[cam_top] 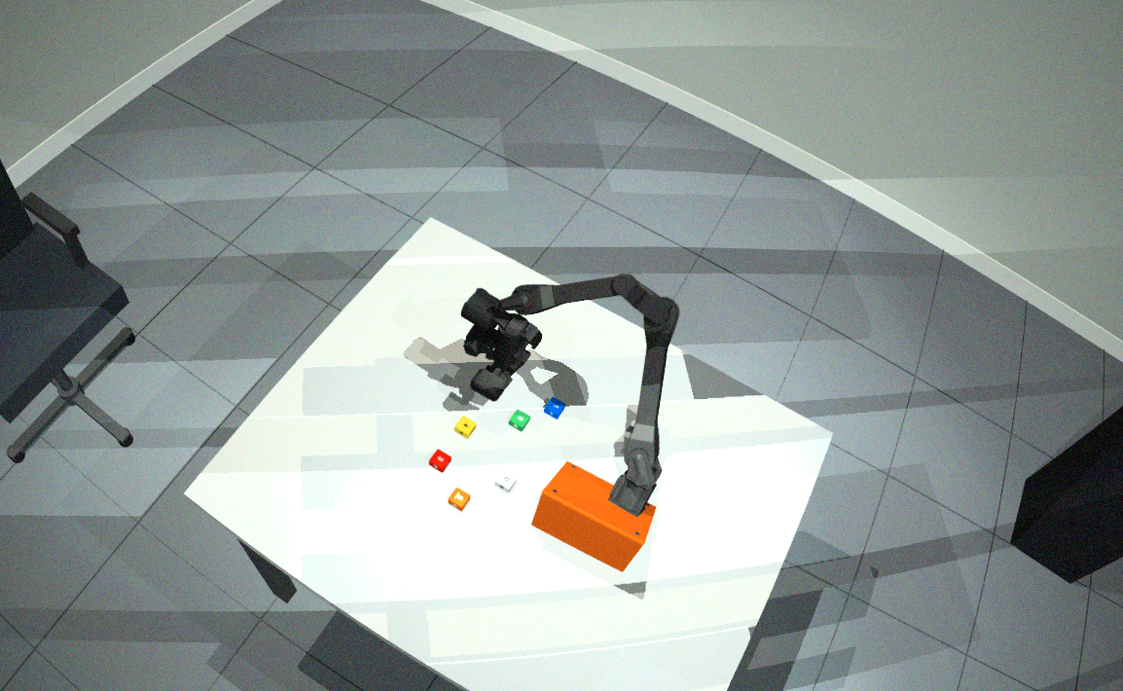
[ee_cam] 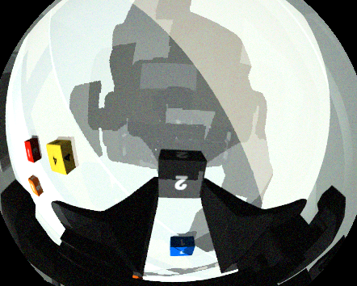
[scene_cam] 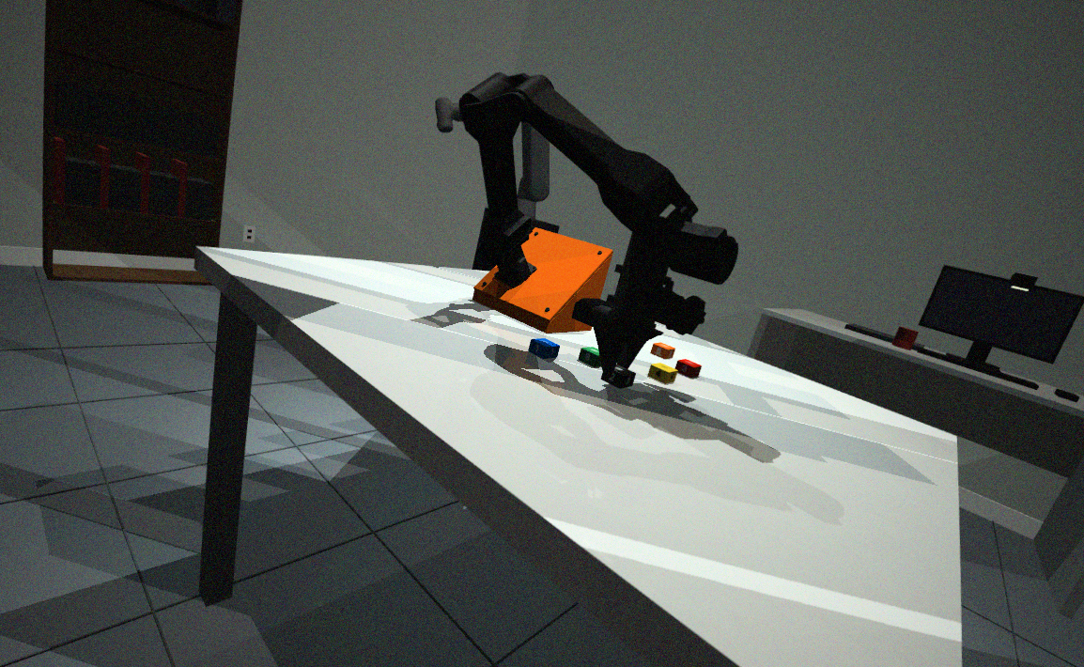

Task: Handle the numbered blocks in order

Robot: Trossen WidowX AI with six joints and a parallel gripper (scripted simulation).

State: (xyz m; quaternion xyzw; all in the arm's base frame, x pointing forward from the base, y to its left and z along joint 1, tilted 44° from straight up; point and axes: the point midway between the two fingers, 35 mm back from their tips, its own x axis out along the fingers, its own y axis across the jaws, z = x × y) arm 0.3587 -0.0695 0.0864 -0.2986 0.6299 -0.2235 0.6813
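The black block lies 1 cm ahead of my gripper tip. The rest, counted from my gripper tip: green block (8 cm behind, 5 cm to the left, 1 cm below); blue block (12 cm behind, 2 cm to the right, 1 cm below); yellow block (13 cm to the left, 1 cm below).
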